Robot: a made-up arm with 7 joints.
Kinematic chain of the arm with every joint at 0, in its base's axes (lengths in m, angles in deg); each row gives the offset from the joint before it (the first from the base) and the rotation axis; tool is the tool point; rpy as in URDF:
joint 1: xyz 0 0 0.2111 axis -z
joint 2: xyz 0 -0.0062 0.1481 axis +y
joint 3: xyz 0 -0.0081 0.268 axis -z
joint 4: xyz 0 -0.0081 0.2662 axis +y
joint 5: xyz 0 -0.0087 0.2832 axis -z
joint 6: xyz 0 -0.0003 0.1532 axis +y
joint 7: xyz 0 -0.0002 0.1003 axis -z
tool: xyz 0 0 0 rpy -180 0 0
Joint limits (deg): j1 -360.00..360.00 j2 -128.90..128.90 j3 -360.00..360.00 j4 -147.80..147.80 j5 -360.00..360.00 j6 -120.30..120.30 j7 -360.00..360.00
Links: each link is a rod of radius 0.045 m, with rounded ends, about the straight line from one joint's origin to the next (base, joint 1, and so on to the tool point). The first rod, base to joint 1, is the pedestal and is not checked.
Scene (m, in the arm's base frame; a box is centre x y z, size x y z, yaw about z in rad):
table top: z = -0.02
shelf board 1: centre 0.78 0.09 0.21 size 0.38 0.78 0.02 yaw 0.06
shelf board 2: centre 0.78 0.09 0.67 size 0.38 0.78 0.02 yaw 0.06
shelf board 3: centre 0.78 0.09 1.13 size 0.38 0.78 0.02 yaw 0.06
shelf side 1: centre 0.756 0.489 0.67 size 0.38 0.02 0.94 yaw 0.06
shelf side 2: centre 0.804 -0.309 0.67 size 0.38 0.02 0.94 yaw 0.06
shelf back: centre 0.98 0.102 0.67 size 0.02 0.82 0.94 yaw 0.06
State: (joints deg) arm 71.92 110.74 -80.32 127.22 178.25 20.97 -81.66
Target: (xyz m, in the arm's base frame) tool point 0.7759 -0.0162 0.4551
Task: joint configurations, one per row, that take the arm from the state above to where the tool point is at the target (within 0.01 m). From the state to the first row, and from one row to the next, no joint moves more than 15 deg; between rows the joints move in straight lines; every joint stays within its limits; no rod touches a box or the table.
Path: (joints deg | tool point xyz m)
1: 69.48 99.98 -92.63 129.13 179.19 19.51 -81.66 | 0.4703 -0.0613 0.3233
2: 67.05 89.21 -104.95 131.03 180.12 18.05 -81.66 | 0.4465 -0.0360 0.4551
3: 58.77 88.40 -102.85 116.77 179.90 19.82 -81.66 | 0.5661 -0.0343 0.4611
4: 50.49 87.59 -100.75 102.51 179.68 21.59 -81.66 | 0.6767 -0.0274 0.4600
5: 42.20 86.78 -98.65 88.25 179.46 23.36 -81.66 | 0.7759 -0.0161 0.4550

